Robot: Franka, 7 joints.
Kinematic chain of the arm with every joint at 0, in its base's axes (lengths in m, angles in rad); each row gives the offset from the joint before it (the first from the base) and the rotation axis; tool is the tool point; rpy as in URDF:
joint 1: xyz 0 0 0.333 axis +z
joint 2: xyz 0 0 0 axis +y
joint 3: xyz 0 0 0.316 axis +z
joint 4: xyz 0.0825 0 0 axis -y
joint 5: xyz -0.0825 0 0.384 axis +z
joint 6: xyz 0 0 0 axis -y
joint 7: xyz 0.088 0 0 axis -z
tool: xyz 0 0 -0.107 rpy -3.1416 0 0
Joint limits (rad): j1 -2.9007..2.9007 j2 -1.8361..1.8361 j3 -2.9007..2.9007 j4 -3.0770..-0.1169 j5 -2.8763..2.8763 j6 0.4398..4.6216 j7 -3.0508..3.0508
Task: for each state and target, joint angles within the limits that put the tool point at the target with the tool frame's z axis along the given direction. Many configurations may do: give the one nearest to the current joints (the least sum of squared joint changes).
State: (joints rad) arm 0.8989 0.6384 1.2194 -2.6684 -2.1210 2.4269 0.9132
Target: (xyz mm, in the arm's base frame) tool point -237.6 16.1 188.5 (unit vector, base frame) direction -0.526 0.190 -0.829
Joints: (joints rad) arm 0.8725 0.6614 1.6613 -3.0770 -2.3996 2.5024 0.9132
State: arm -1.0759 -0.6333 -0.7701 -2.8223 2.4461 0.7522 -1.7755
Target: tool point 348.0 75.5 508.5 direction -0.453 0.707 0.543
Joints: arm -0.3337 -0.2748 0.1477 -2.5301 1.6908 0.6310 -1.7755
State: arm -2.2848 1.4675 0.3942 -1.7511 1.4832 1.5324 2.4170
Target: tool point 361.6 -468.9 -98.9 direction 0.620 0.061 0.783
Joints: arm -1.4983 1.8361 0.5393 -1.0621 1.5333 1.1690 2.4170
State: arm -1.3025 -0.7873 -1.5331 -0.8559 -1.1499 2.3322 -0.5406
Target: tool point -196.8 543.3 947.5 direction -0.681 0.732 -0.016
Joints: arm -1.8954 -0.7764 -1.2573 -0.7368 -1.0816 2.3861 -0.5406
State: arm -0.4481 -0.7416 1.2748 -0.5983 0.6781 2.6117 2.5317
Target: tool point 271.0 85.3 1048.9 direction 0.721 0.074 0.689
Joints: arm -0.2220 -0.3339 0.5048 -1.2276 1.1249 3.3891 2.5317
